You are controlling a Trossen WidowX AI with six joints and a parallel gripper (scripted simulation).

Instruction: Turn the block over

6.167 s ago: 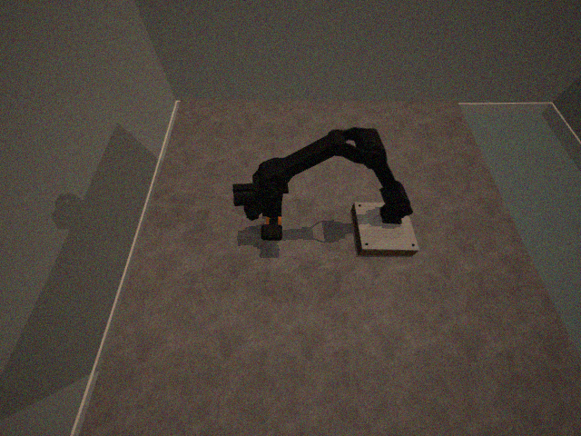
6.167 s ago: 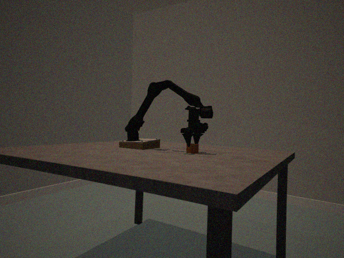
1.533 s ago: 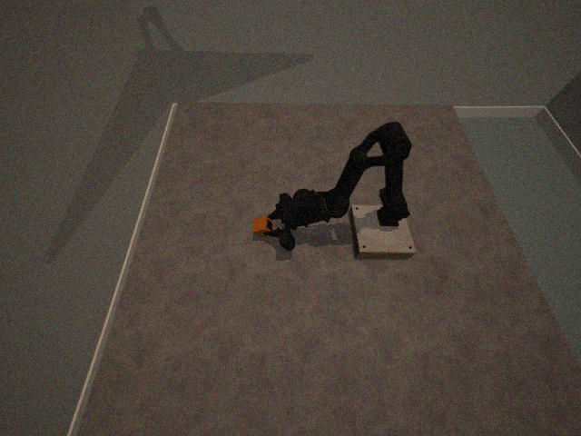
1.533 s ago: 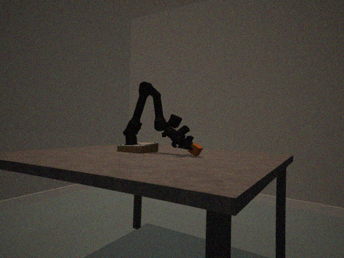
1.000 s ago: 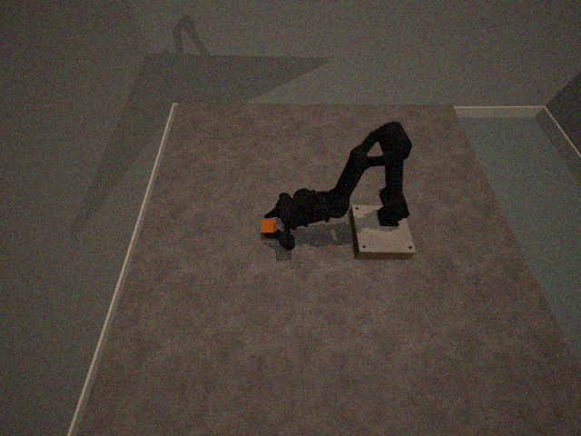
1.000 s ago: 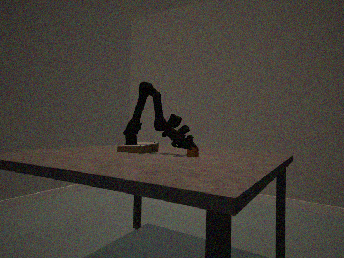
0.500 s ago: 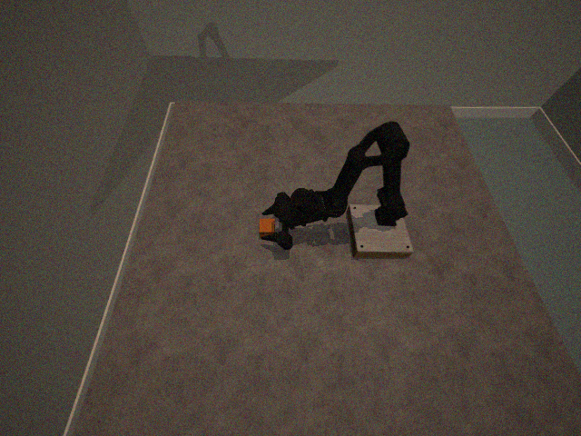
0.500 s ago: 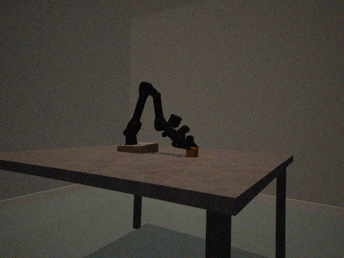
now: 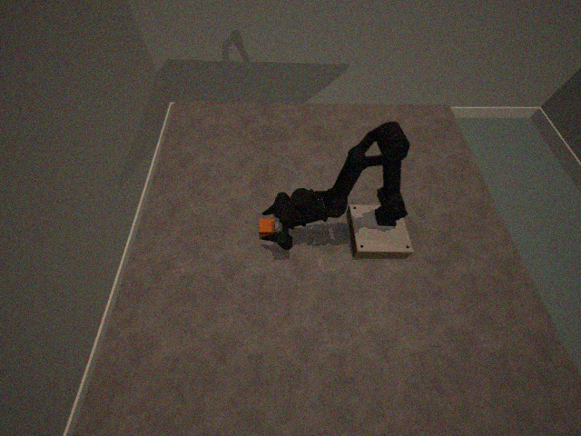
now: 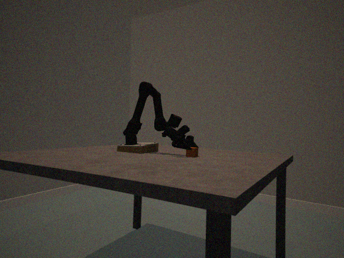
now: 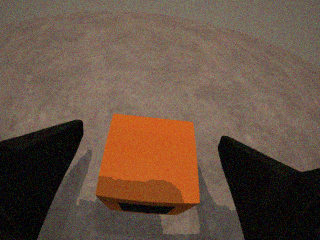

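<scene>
The orange block lies 30 mm behind my gripper tip and 20 mm below it.
</scene>
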